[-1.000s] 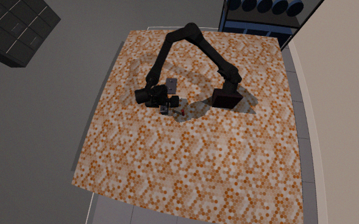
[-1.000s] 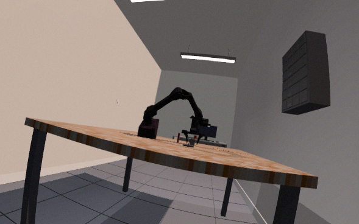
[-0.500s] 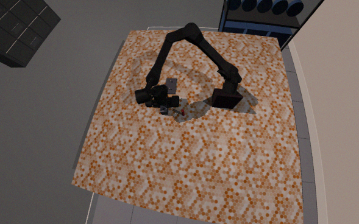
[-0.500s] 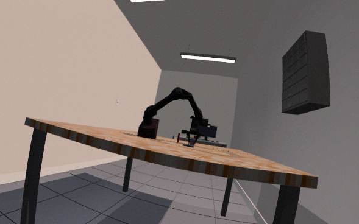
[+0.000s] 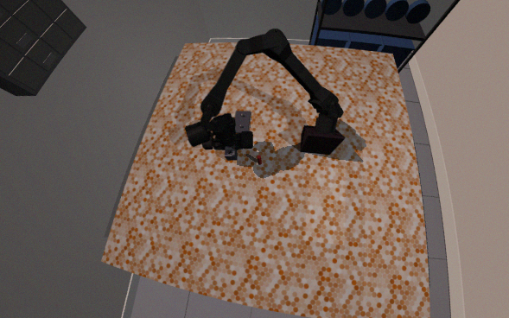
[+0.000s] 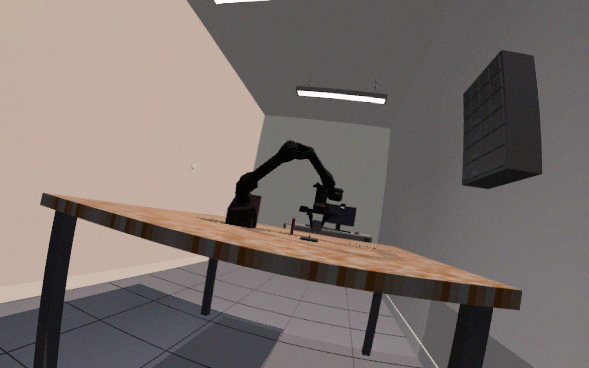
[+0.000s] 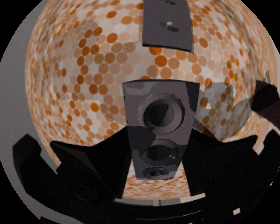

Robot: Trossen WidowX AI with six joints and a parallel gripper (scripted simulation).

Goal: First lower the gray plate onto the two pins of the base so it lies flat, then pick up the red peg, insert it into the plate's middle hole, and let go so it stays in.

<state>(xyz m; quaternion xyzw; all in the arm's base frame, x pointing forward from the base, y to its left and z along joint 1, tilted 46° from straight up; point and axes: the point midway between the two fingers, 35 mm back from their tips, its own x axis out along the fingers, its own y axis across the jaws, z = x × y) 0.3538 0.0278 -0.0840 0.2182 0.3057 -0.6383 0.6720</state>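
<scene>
My gripper tip is now 16 cm to the left of the base, 4 cm above it and 1 cm past it. The rest, counted from my gripper tip: gray plate 3 cm above; red peg 12 cm behind, 3 cm to the left.
</scene>
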